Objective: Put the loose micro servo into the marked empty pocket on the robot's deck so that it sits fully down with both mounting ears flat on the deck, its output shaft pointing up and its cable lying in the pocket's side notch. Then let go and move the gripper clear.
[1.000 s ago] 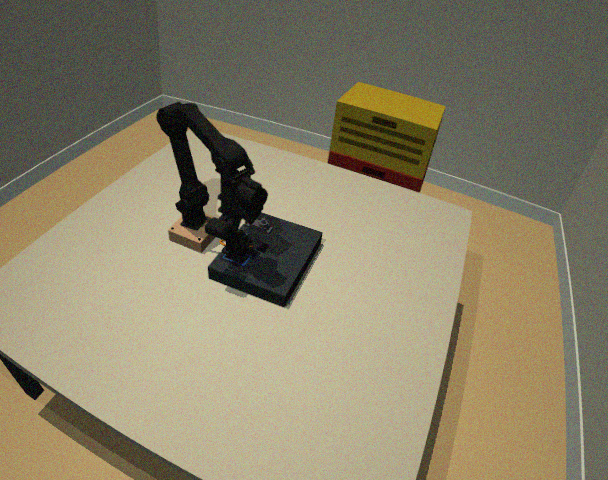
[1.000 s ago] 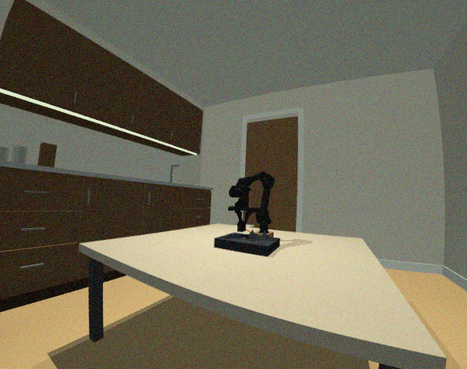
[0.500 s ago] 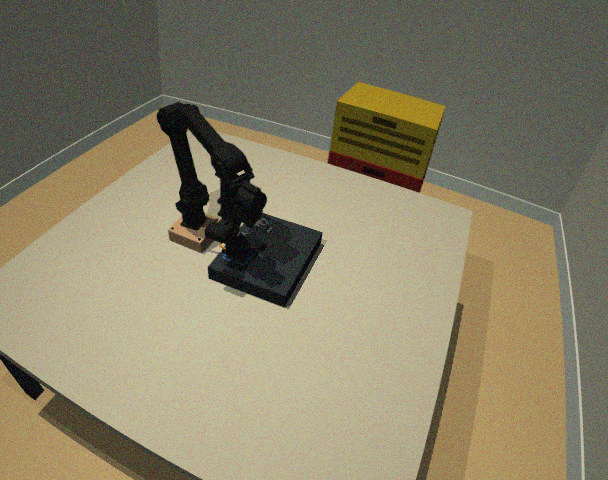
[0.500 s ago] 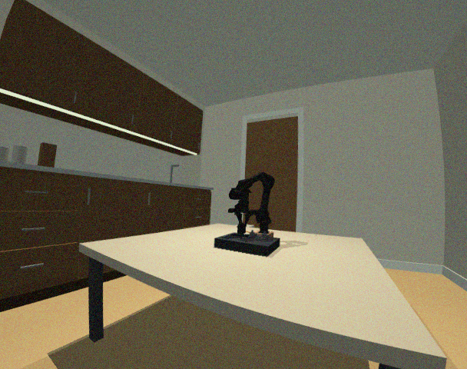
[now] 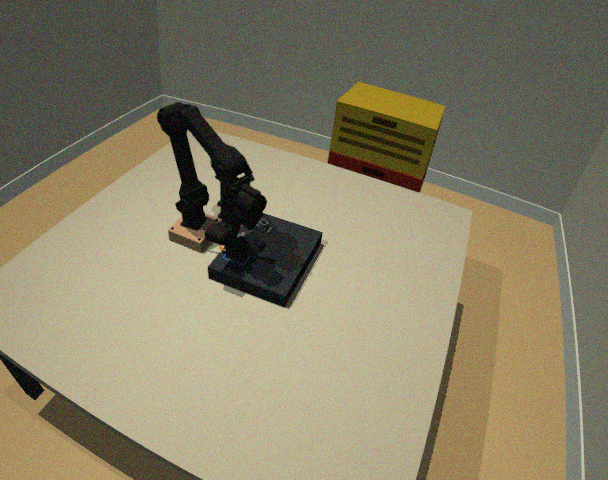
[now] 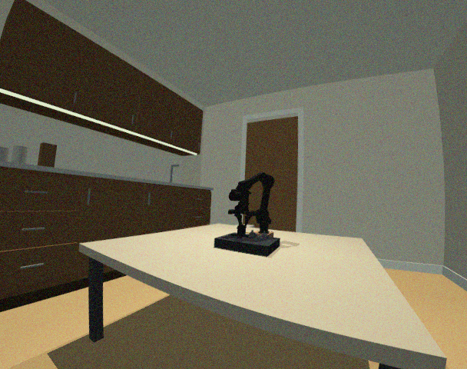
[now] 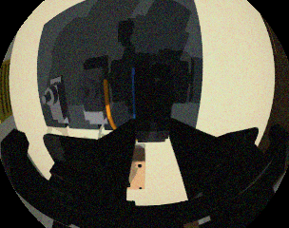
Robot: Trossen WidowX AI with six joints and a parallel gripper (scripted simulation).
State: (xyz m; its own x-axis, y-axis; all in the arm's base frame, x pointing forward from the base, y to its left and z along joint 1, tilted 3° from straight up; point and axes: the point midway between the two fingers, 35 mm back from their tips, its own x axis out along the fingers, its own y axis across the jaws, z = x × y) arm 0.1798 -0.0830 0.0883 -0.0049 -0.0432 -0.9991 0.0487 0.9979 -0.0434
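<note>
The dark robot deck lies 130 mm ahead of my gripper tip, 70 mm to the left of it and 70 mm below it.
</note>
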